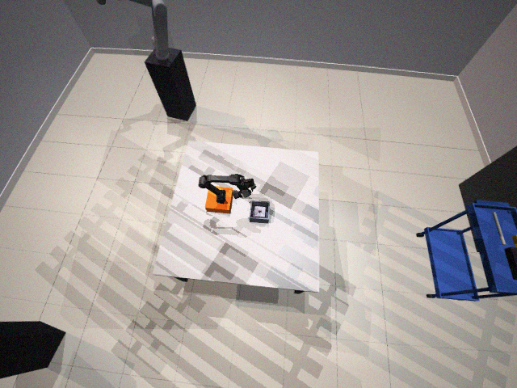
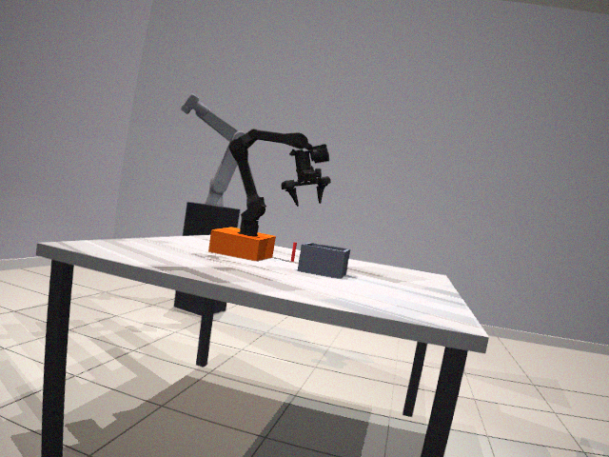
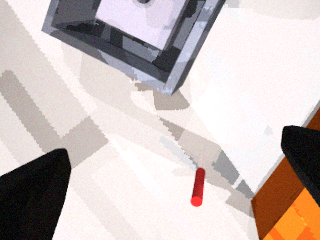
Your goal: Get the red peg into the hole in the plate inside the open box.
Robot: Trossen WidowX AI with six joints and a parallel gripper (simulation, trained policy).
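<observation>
Right now the red peg is 8 cm behind my gripper tip, 10 cm to the left of it and 20 cm below it. From my gripper tip the other things lie so: grey box (12 cm ahead, 4 cm to the right, 22 cm below).
</observation>
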